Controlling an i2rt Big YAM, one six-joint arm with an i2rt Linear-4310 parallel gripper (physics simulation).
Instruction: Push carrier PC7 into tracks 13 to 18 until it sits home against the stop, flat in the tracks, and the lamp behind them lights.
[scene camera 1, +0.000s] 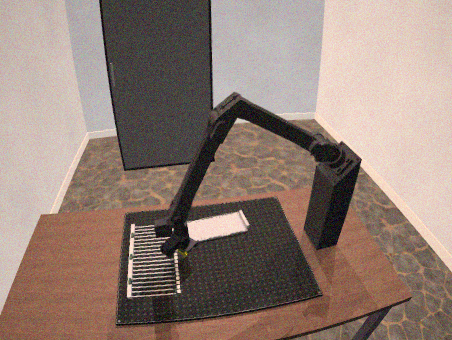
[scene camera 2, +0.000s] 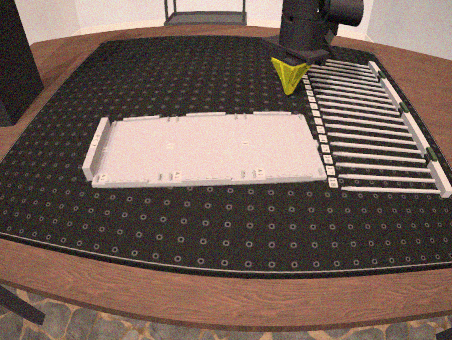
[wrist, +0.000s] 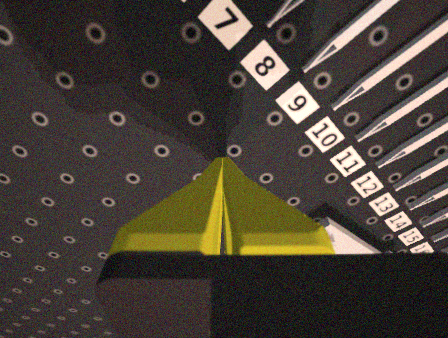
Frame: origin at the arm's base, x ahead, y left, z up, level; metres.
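Seen in the pictures: gripper, between the fingertips: (scene camera 1: 186, 256) (scene camera 2: 288, 93) (wrist: 222, 168); arm's base, origin of its link: (scene camera 1: 338, 161).
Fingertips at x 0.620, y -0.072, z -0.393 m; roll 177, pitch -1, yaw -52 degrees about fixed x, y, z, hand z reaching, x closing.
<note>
Offsets run from my fingertips to a thing's top centre. "spot": to the spot under its first point. Level surfaces: height alone.
The white carrier PC7 @(0.152 m back, 0.137 m right, 0.024 m up) (scene camera 1: 217, 226) (scene camera 2: 210, 150) (wrist: 350, 241) lies flat on the mat. Its leading edge is beside the number labels, outside the white tracks (scene camera 1: 154, 295) (scene camera 2: 390, 190), and its raised end plate @(spot: 0.305 m back, 0.151 m right, 0.023 m up) (scene camera 2: 95, 148) is at the far end from them. A white bar (scene camera 1: 131, 270) (scene camera 2: 439, 176) closes the tracks' other end and bears dark green blocks; the one behind the high-numbered tracks @(spot: 0.217 m ahead, 0.182 m right, 0.015 m up) (scene camera 2: 432, 154) looks unlit. My gripper (scene camera 1: 183, 253) (scene camera 2: 289, 91) (wrist: 222, 168) is shut and empty, its yellow tips together, pointing down beside the lower-numbered labels, to the side of the carrier and apart from it.
The perforated black mat @(0.006 m down) (scene camera 1: 240, 300) (scene camera 2: 200, 250) lies on the wooden table @(0.019 m down) (scene camera 1: 65, 260) (scene camera 2: 200, 295). The arm's dark pedestal (scene camera 1: 330, 200) (scene camera 2: 17, 65) stands at one side. The label 8 @(spot: 0.048 m ahead, 0.015 m left, 0.006 m down) (wrist: 265, 65) and label 12 @(spot: 0.036 m ahead, 0.074 m right, 0.006 m down) (wrist: 367, 184) show in the wrist view.
</note>
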